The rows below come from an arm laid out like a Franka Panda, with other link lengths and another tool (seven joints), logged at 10 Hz.
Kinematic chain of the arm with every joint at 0, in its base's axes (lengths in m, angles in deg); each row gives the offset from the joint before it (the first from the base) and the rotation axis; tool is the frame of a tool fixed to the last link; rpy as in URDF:
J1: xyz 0 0 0.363 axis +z
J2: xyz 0 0 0 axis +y
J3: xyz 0 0 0.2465 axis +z
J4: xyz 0.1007 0 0 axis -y
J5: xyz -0.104 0 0.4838 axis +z
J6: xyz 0 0 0 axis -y
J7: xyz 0.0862 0 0 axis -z
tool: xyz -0.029 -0.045 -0.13 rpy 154.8 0 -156.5
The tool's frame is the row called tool.
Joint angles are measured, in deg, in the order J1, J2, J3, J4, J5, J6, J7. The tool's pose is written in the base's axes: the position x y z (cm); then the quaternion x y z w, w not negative. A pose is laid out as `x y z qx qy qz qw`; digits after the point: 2 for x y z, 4 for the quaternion.
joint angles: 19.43 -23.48 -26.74 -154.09 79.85 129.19 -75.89
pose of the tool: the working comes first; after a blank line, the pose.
Where each joint sits with the arm in this pose, in the base's axes (m; each line is computed from the numbers above, not from the rounded line before):
J1: 0.0000 0.0000 0.3630
J2: 0.0000 0.0000 0.3630
J3: -0.0926 -0.0327 0.5891
J4: 0.0002 -0.0480 0.6249
J5: 0.4279 -0.0426 0.3760
J6: 0.4279 -0.0426 0.3760
J7: 0.4788 -0.0935 0.3285
the tool: 0.5324 -0.0094 0.2294

53.24 -0.94 22.94 -0.3229 0.6928 0.5503 0.3360
